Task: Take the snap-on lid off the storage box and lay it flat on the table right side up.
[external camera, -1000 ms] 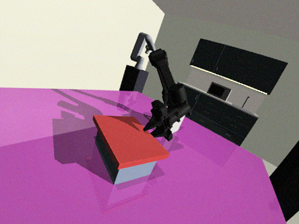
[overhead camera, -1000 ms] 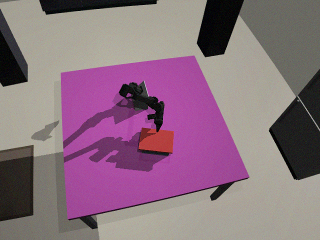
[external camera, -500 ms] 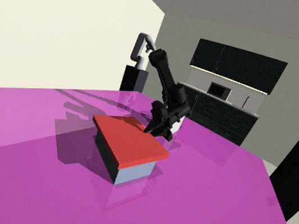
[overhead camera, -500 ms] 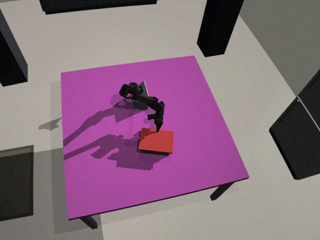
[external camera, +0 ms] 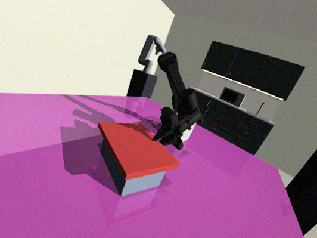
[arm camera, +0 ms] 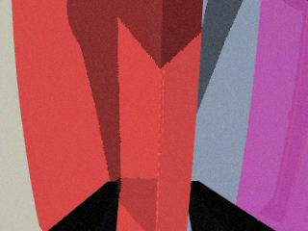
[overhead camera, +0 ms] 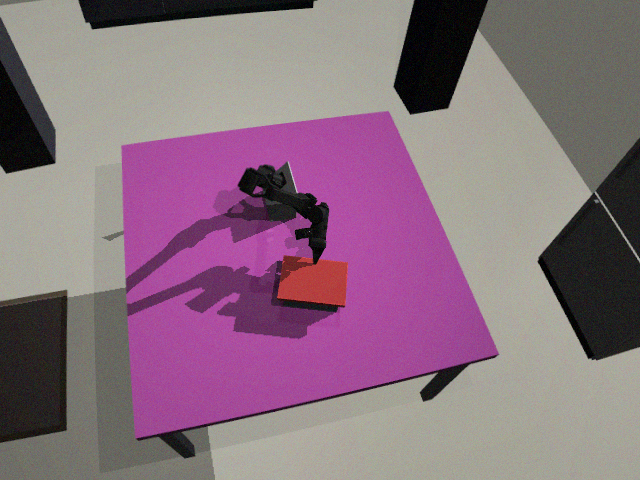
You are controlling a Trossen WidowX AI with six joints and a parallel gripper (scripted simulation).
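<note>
Now: the red lid 7 cm ahead of my gripper tip and 3 cm to the right of it. Round my gripper tip: grey-blue storage box (7 cm ahead, 4 cm below, 3 cm to the right).
</note>
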